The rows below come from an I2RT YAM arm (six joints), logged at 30 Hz.
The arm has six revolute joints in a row. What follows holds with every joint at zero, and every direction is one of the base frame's. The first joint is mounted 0.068 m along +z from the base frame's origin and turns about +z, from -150 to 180 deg. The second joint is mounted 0.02 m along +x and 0.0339 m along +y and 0.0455 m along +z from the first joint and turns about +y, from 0 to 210 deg. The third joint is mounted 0.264 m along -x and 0.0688 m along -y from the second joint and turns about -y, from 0 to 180 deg. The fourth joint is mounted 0.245 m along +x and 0.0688 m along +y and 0.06 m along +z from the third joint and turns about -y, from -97 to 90 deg. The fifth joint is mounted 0.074 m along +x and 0.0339 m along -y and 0.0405 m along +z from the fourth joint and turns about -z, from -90 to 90 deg. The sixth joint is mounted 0.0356 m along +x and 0.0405 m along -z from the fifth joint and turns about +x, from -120 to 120 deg. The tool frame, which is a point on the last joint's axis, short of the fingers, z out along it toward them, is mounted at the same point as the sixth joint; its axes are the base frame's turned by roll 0, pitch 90 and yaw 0 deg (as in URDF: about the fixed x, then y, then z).
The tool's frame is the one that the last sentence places.
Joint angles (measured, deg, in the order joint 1, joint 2, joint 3, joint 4, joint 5, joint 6), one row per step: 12.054 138.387 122.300 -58.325 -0.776 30.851; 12.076 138.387 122.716 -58.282 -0.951 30.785; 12.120 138.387 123.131 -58.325 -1.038 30.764; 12.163 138.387 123.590 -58.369 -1.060 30.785; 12.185 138.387 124.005 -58.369 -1.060 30.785; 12.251 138.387 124.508 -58.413 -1.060 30.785; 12.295 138.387 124.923 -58.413 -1.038 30.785; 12.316 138.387 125.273 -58.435 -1.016 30.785; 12.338 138.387 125.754 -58.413 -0.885 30.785; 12.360 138.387 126.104 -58.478 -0.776 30.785; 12.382 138.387 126.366 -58.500 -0.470 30.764; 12.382 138.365 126.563 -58.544 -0.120 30.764
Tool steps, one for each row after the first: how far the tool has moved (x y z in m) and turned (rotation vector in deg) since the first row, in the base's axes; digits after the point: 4 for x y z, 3 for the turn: 0.0008 0.0005 0.0021 0.243 -0.418 0.133; 0.0015 0.0011 0.0041 0.397 -0.766 0.222; 0.0022 0.0016 0.0063 0.510 -1.166 0.252; 0.0029 0.0020 0.0084 0.597 -1.572 0.275; 0.0036 0.0027 0.0109 0.694 -2.020 0.342; 0.0043 0.0032 0.0130 0.761 -2.430 0.380; 0.0048 0.0035 0.0147 0.810 -2.755 0.395; 0.0056 0.0038 0.0171 0.794 -3.273 0.379; 0.0061 0.0041 0.0188 0.753 -3.574 0.369; 0.0065 0.0041 0.0201 0.513 -3.871 0.319; 0.0067 0.0040 0.0213 0.224 -4.112 0.212
